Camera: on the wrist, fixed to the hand. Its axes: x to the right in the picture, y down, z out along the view.
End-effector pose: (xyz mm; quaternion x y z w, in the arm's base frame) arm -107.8 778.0 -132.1 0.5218 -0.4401 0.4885 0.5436
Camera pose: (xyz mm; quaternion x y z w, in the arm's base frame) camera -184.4 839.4 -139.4 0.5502 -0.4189 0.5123 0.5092
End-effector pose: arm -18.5 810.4 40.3 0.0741 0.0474 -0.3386 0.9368
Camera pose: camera 16.1 885.5 -13.1 0.1233 0.0237 -0.3352 0.9337
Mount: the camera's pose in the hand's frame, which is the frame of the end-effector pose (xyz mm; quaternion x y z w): -13.2 73.5 -64.1 0.0542 -0.0051 0.0062 0.9985
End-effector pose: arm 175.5 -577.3 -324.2 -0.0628 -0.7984 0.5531 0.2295
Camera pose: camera 203.9 -499.3 -377.0 -0.0524 -0.7680 0.5973 0.2251
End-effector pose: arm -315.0 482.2 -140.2 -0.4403 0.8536 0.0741 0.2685
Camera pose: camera -392.2 512.5 -87.2 -0.4194 0.8577 0.0316 0.2958
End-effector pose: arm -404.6 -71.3 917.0 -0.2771 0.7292 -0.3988 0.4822
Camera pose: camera -460.2 -1.9 874.9 -0.2481 0.7057 -0.4333 0.5027
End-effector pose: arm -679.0 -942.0 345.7 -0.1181 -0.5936 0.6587 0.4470
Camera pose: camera -660.4 -900.6 258.4 -0.0940 -0.5586 0.6933 0.4456
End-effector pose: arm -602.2 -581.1 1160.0 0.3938 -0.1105 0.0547 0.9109
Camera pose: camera -618.6 -484.2 1166.0 0.4422 -0.1145 0.0642 0.8873
